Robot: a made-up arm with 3 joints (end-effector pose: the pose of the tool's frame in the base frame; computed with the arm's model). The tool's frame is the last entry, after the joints. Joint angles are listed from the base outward.
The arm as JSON. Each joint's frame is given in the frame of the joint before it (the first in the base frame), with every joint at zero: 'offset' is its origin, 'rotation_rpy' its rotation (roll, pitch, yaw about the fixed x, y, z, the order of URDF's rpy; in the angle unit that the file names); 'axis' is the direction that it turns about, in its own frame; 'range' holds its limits. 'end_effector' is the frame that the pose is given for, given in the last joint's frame.
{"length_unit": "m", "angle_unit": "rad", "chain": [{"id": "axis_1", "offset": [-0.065, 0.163, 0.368], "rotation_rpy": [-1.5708, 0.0, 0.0], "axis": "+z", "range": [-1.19, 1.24]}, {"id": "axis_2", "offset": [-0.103, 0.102, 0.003], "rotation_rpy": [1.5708, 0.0, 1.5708], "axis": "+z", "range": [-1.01, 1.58]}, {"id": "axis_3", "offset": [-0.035, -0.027, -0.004], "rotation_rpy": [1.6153, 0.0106, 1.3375], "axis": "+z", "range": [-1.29, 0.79]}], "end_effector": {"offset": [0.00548, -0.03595, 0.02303], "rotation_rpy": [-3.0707, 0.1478, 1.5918]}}
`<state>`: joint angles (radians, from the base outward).
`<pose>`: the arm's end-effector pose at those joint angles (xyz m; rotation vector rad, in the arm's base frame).
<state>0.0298 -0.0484 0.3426</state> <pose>-0.2078 0.1509 0.2811 -0.2476 -0.1334 -0.3251</pose>
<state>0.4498 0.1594 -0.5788</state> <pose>-0.2319 0.1168 0.3464 0.1785 0.3782 0.5493</pose>
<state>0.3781 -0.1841 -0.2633</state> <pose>-0.2286 0.1331 0.3465 -0.2653 0.3336 0.3273</pose>
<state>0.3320 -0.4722 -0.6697</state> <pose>-0.2173 0.1299 0.3538 -0.4363 0.4700 0.7418</pose>
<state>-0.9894 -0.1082 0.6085</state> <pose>-0.0611 0.1590 0.2043 -0.0055 -1.1754 -0.7083</pose>
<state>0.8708 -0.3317 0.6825</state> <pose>-0.2216 0.1626 0.4097 -0.7623 0.5061 -0.3477</pose>
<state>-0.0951 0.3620 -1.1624</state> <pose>-0.1815 0.1004 0.2516 0.2326 -0.2086 1.1618</pose>
